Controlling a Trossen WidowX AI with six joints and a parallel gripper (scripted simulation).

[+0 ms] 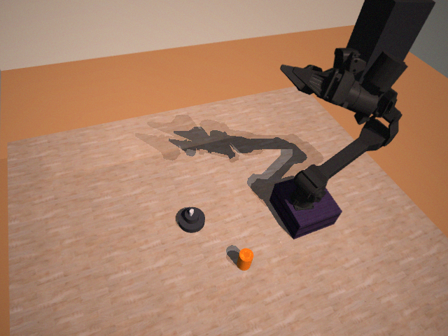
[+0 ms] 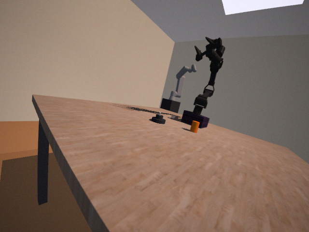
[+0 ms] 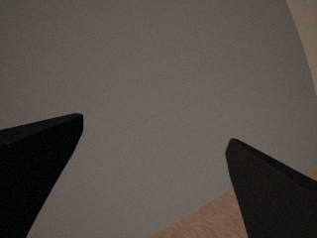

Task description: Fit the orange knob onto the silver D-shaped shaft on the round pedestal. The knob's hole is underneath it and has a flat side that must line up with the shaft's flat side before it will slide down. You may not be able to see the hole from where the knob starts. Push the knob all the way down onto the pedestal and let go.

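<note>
Right now the orange knob is 60 mm ahead of my gripper tip, 160 mm to the left of it and 510 mm below it. From my gripper tip the other things lie so: round pedestal: 180 mm ahead, 10 mm to the right, 520 mm below.
</note>
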